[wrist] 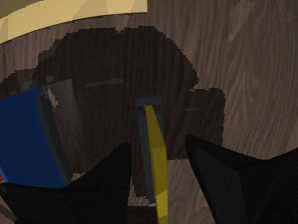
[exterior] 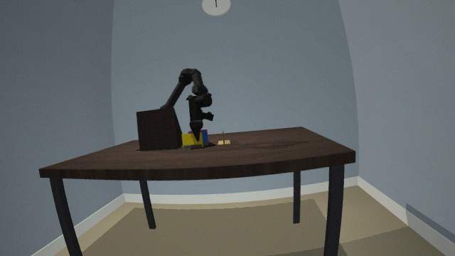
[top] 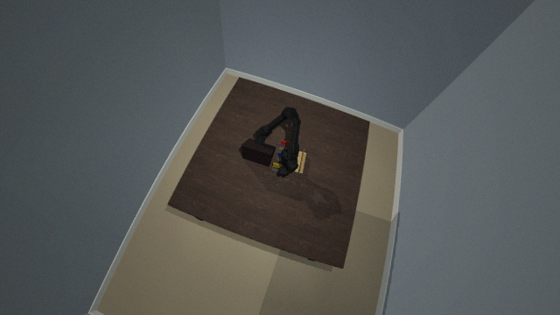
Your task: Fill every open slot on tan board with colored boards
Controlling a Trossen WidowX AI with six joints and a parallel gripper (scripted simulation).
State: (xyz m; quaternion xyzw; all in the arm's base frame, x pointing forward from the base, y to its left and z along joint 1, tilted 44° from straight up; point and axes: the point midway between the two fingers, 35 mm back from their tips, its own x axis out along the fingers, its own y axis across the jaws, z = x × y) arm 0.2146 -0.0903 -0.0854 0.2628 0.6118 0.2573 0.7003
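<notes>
Right now my gripper tip is 13 cm short of the tan board and 9 cm to the right of it. The rest, counted from my gripper tip: red board 20 cm to the left, 1 cm below, 1 cm behind; then yellow board 3 cm behind, 1 cm below; then blue board 10 cm to the left, 1 cm below.
</notes>
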